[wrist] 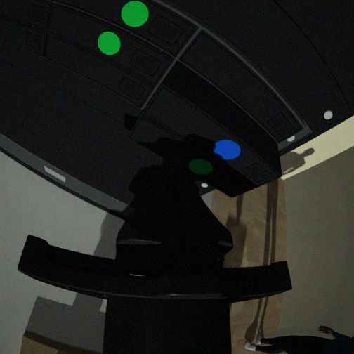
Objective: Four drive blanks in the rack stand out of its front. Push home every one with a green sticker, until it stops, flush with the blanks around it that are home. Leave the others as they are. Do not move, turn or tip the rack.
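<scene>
The dark rack (pixel 55 111) fills the upper part of the view. Two bright green stickers (pixel 135 13) (pixel 109 43) are on neighbouring blanks at upper left; how far these stand out is hard to tell. A blank with a blue sticker (pixel 227 149) stands out of the front at right, its dark upper side showing. Beside it, on its lower left, a shaded green sticker (pixel 200 166) is on another blank, which also seems to stand out. My gripper (pixel 170 165) is a black silhouette tapering to a narrow, shut-looking tip in front of these blanks, left of the blue sticker. Shadow hides the tip and any contact.
A grey lower rail (pixel 95 198) with a light label runs along the rack's edge. A pale wall is at right, with a wooden floor strip (pixel 252 220) below the rack. Part of a person (pixel 305 344) shows at bottom right. A grey surface is at lower left.
</scene>
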